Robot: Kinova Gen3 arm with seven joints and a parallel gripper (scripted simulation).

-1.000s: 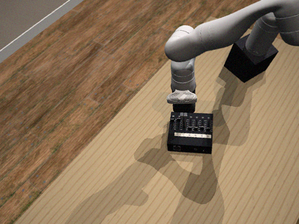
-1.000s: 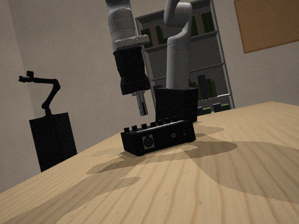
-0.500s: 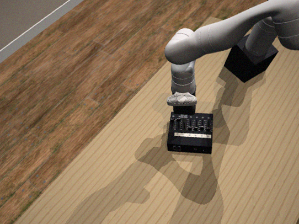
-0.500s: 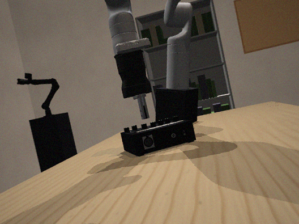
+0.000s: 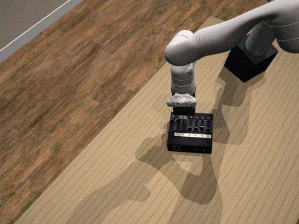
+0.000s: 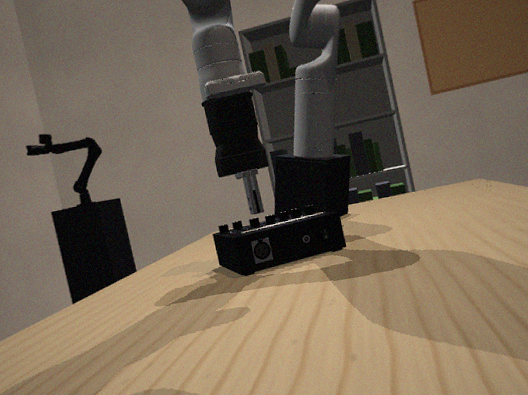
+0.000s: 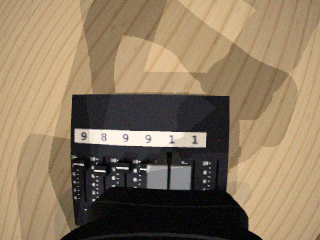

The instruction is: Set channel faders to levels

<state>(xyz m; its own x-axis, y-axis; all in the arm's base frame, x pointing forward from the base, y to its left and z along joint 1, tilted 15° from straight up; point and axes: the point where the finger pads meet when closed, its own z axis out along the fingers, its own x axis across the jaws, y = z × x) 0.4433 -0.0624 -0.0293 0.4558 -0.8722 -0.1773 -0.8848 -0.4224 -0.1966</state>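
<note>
Now: hand 1 cm past the master fader cap, 6 cm to the left of it and 3 cm above it.
</note>
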